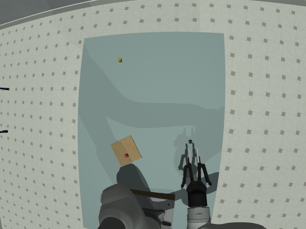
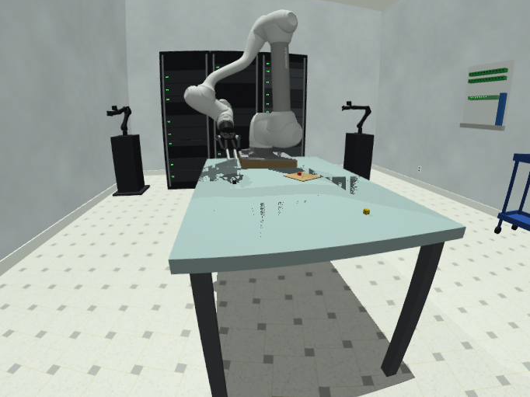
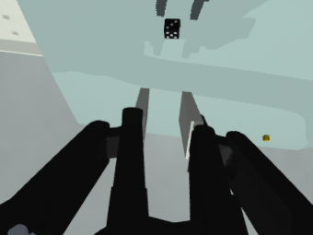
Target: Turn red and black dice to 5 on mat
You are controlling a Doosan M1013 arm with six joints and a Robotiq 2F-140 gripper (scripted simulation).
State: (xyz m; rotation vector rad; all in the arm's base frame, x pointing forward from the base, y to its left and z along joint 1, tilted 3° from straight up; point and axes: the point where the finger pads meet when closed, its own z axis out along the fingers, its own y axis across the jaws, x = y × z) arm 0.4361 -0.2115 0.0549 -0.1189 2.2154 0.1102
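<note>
Now: the black die 110 mm below my hand, 50 mm ahead of it and 10 mm to the left of it. The rest, counted from my hand: tan mat (360 mm to the left, 120 mm below, 30 mm behind); yellow die (480 mm ahead, 410 mm to the left, 110 mm below); red die (350 mm to the left, 110 mm below, 60 mm behind).
</note>
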